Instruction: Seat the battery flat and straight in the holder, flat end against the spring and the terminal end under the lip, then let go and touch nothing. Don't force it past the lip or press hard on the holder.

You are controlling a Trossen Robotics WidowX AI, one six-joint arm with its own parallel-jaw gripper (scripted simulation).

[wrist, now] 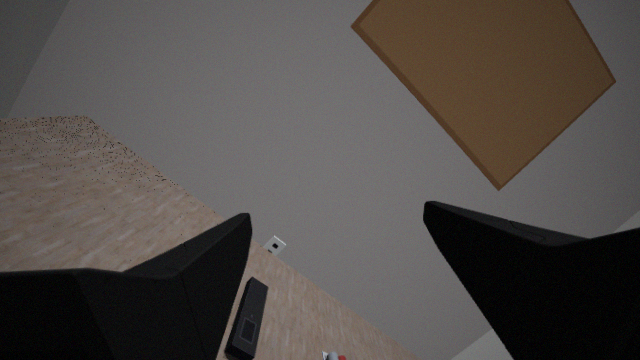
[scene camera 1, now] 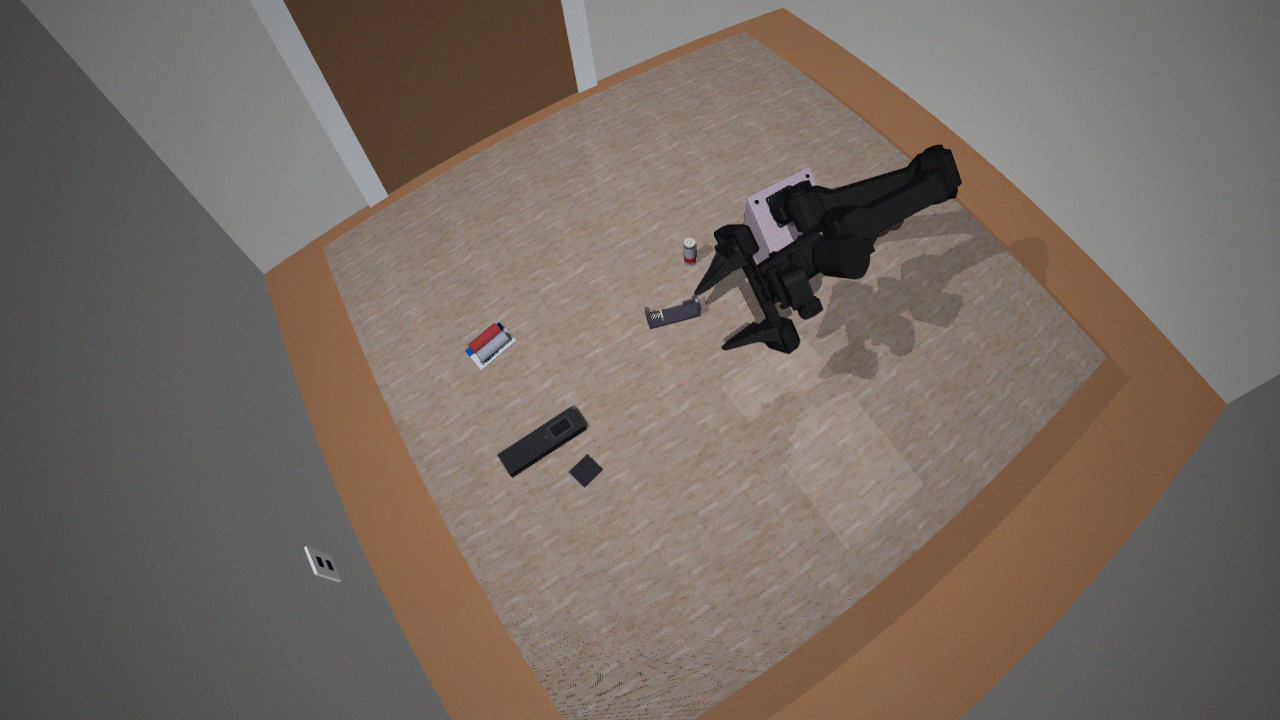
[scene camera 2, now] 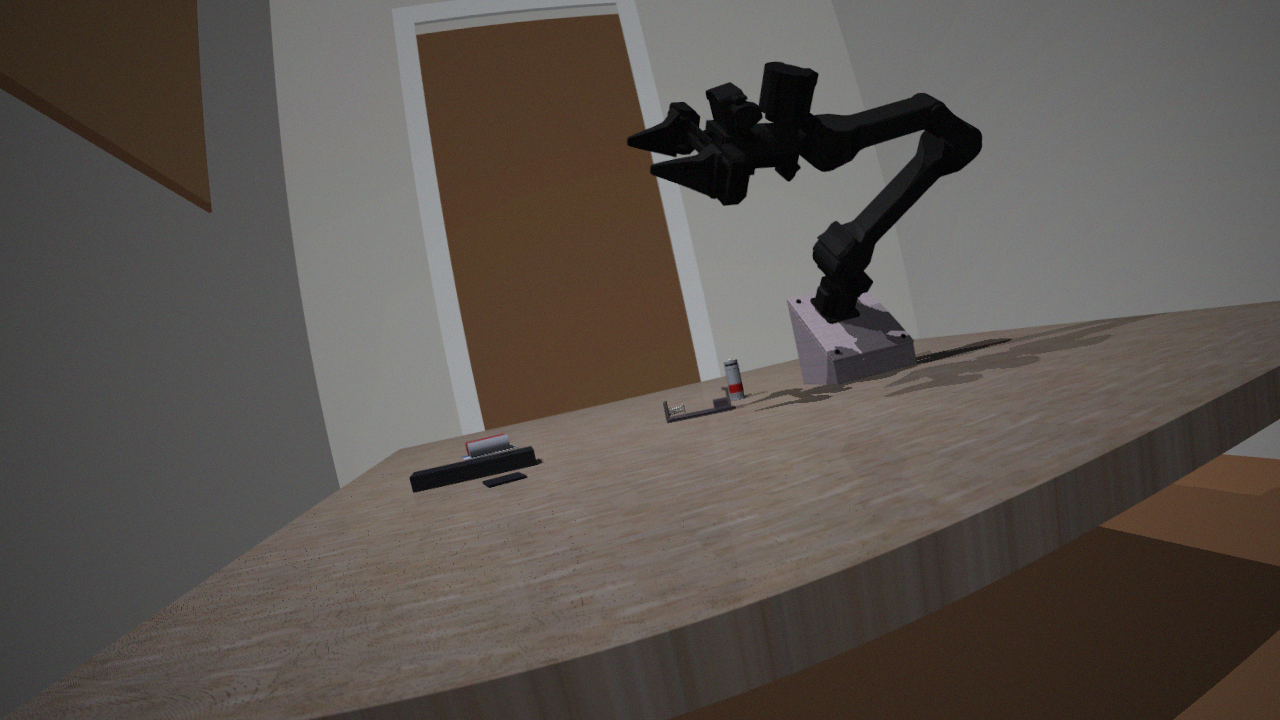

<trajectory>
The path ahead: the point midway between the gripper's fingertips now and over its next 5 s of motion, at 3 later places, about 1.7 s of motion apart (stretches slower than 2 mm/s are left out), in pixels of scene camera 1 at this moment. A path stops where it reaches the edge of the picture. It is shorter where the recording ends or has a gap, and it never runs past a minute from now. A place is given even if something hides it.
My gripper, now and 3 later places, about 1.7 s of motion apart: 709, 321; 690, 253; 687, 242; 681, 222
</trajectory>
